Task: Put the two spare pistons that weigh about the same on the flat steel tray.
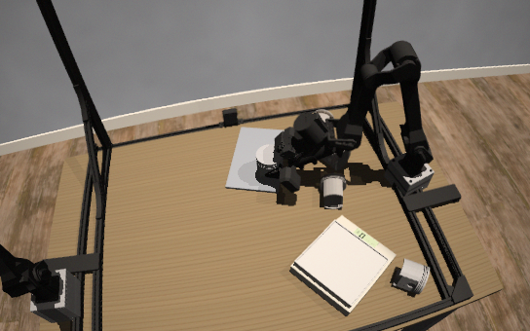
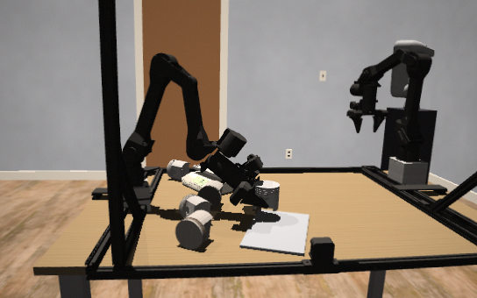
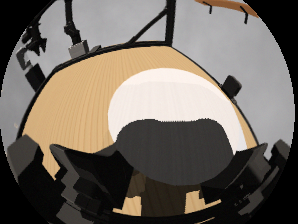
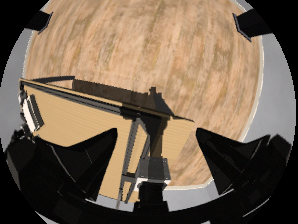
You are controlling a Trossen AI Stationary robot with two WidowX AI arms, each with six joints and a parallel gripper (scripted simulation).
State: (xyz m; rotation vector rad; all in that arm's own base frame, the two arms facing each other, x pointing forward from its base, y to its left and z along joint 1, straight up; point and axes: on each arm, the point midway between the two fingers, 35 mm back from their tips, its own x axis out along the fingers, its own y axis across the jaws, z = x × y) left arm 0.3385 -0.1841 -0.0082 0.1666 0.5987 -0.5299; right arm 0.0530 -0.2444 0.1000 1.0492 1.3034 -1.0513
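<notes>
Right now my left hand is 90 mm past the flat steel tray, 60 mm above it and 20 mm to the left of it.
</notes>
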